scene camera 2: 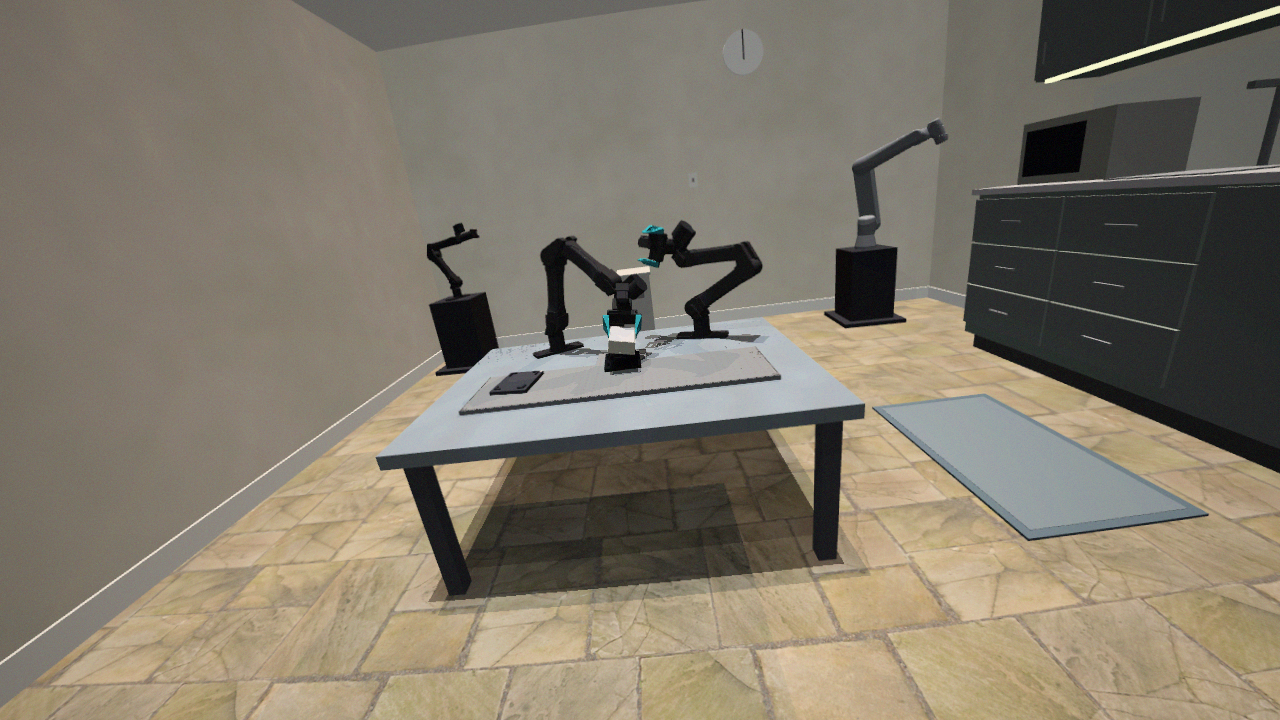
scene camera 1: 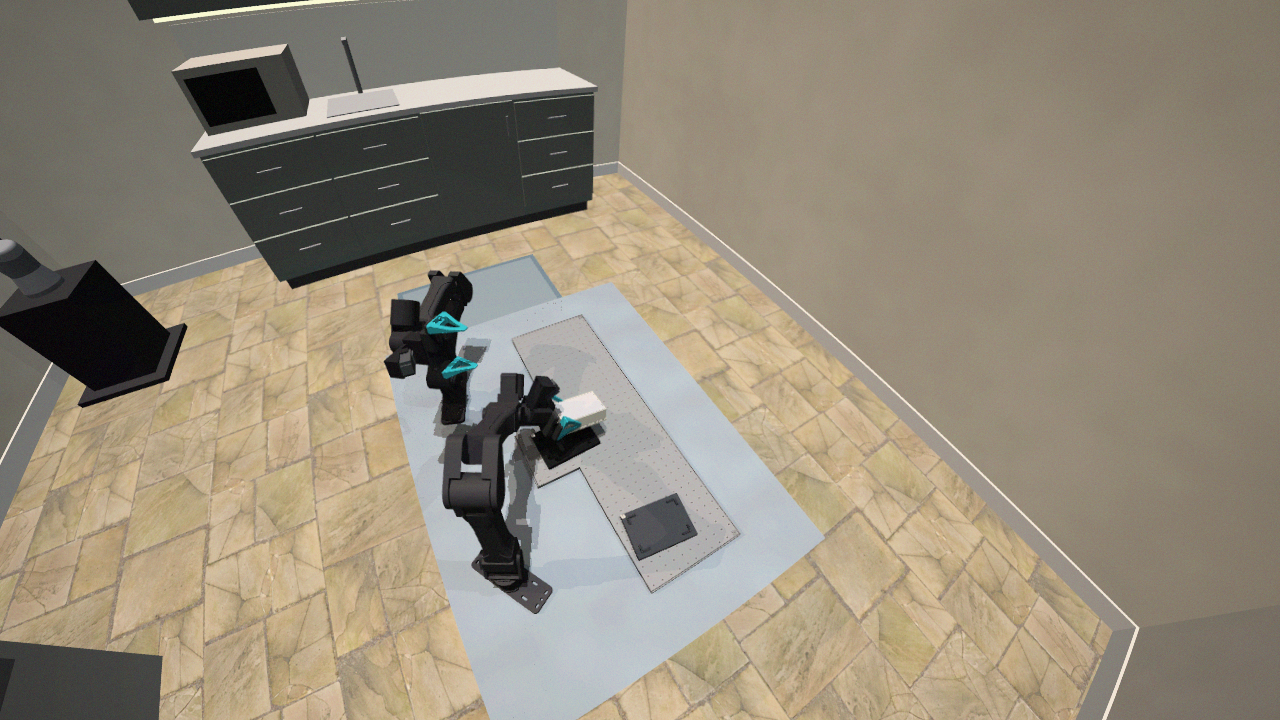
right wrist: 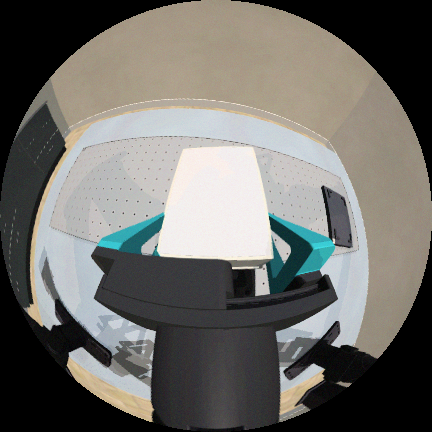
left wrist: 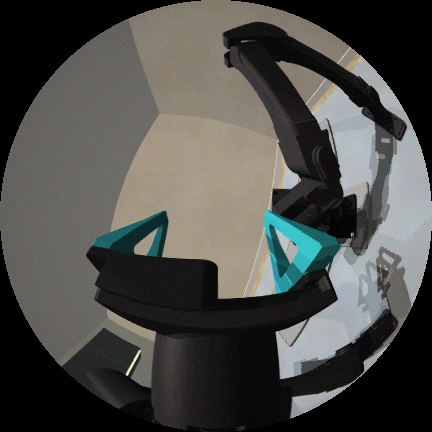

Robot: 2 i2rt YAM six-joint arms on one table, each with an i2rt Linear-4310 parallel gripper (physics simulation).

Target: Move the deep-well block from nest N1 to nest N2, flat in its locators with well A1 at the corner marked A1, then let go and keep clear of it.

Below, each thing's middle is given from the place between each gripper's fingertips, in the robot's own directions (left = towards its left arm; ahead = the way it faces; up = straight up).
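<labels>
Counted from my left hand, the white block (scene camera 1: pixel 586 408) is 21 cm ahead, 8 cm to the right and 27 cm below. My right hand, for its part, is 20 mm short of the block. Going by its middle, the white block is nearer to my right hand than to my left hand.
</labels>
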